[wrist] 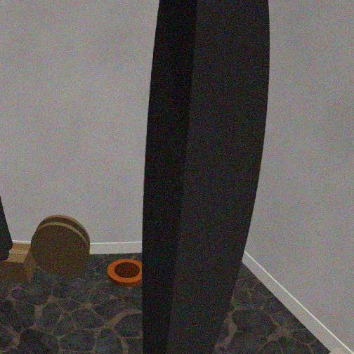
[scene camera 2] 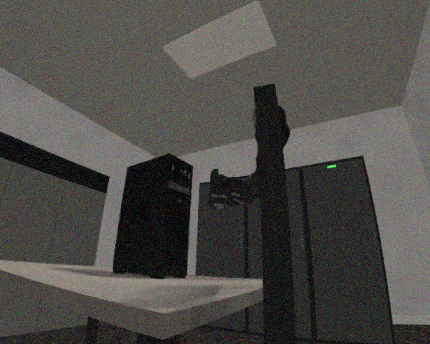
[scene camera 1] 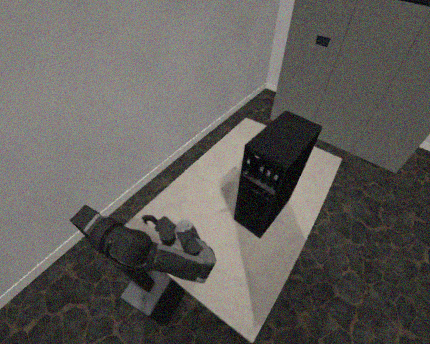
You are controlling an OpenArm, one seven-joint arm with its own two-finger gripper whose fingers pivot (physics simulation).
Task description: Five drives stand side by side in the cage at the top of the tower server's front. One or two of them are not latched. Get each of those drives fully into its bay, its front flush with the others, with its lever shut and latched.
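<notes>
The black tower server (scene camera 1: 275, 170) (scene camera 2: 150, 220) stands upright on the pale table. Its drive cage (scene camera 1: 262, 171) (scene camera 2: 181, 173) is at the top of the front, with several small bright marks on the drive fronts and a lighter band below. The picture is too dark and small to tell which levers stand out or which drives are not flush. My gripper (scene camera 1: 164, 221) (scene camera 2: 214, 189) is open, with nothing seen between its fingers. It is in the air above the near end of the table, well apart from the tower's front. The tower does not show in the wrist view.
The pale table (scene camera 1: 280, 270) (scene camera 2: 165, 325) stands near a wall. Grey cabinets (scene camera 1: 350, 80) (scene camera 2: 340, 240) stand beyond it. In the wrist view, a large dark upright shape blocks the middle; a brown drum (wrist: 61, 248) and an orange ring (wrist: 125, 282) are on the floor.
</notes>
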